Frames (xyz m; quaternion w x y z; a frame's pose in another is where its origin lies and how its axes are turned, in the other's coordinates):
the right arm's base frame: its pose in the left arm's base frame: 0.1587 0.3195 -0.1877 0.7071 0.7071 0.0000 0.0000
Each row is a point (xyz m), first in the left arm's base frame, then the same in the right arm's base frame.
Working: the left arm's base frame: its pose in the right arm's base frame: -0.1587 0.1877 0.3195 0.7071 -0.7071 0.0000 0.0000

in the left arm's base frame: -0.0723 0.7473 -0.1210
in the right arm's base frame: -0.2310 0.0667 -0.4278
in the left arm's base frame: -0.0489 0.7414 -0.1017
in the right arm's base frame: -0.2076 0.0860 -0.4219
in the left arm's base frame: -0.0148 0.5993 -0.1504
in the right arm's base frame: -0.1735 0.0373 -0.2798
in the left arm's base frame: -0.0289 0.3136 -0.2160
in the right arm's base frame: -0.1876 -0.0283 0.0059
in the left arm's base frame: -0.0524 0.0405 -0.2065
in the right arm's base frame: -0.2111 -0.0188 0.2790
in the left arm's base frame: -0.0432 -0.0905 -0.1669
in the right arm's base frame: -0.2019 0.0208 0.4100
